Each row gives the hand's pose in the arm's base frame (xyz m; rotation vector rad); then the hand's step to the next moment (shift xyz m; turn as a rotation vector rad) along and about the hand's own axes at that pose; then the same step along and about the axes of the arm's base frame.
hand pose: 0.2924 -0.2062 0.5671 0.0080 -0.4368 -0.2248
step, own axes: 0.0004 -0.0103 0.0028 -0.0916 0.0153 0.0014
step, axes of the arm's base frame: -0.0030 -0.0100 0.0021 -0.0781 0.0349 -0.0362
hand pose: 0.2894 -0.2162 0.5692 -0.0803 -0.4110 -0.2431
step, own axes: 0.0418 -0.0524 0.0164 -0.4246 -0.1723 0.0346
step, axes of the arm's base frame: 0.0177 -0.0577 0.0334 -0.4335 -0.0700 -0.1353
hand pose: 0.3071 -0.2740 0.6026 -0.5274 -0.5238 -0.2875
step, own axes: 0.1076 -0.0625 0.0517 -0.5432 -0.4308 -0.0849
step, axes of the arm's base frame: 0.0445 -0.0373 0.1216 -0.5850 -0.3343 -0.1839
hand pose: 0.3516 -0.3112 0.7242 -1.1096 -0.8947 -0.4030
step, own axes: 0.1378 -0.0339 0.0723 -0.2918 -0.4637 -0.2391
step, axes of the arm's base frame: 0.0295 0.0699 0.1400 -0.3924 -0.4508 0.0094
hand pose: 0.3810 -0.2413 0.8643 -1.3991 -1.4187 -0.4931
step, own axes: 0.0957 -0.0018 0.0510 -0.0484 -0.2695 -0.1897
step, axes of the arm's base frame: 0.0001 0.0884 0.0629 -0.1829 -0.2472 0.1279
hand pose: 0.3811 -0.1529 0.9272 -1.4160 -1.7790 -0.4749
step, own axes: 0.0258 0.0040 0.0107 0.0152 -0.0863 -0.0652
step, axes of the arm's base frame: -0.0015 0.0252 0.0126 -0.0588 -0.0628 0.0673
